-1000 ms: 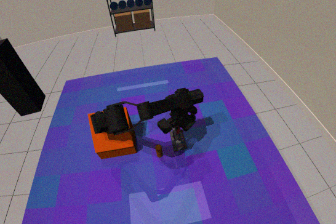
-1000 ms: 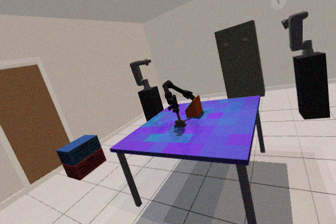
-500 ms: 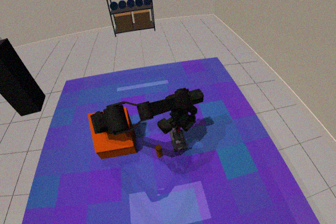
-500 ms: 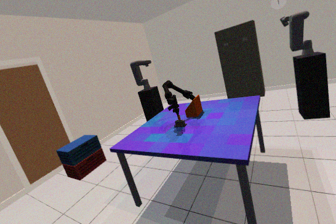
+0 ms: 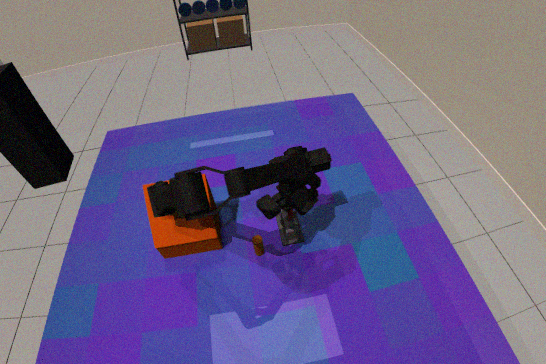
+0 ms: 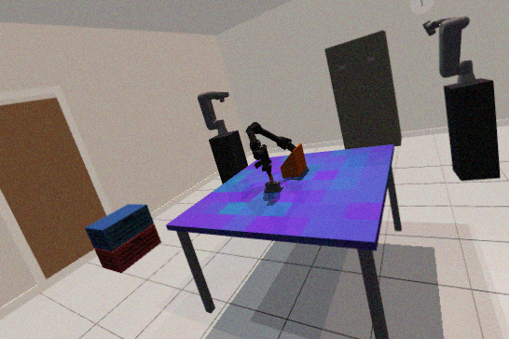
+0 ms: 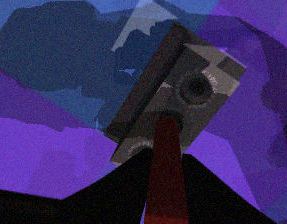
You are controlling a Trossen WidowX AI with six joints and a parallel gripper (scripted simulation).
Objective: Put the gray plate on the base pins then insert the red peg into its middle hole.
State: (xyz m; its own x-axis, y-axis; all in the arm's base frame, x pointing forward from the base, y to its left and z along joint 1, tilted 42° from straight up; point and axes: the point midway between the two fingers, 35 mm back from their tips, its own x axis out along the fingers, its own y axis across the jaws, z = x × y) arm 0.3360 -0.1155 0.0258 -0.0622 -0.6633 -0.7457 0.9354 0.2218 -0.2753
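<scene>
The gray plate is 60 mm below my gripper tip. Also, from my gripper tip: orange cylinder 120 mm behind, 70 mm below, 50 mm to the right; dark gray base 100 mm below; red peg right at my gripper tip.
</scene>
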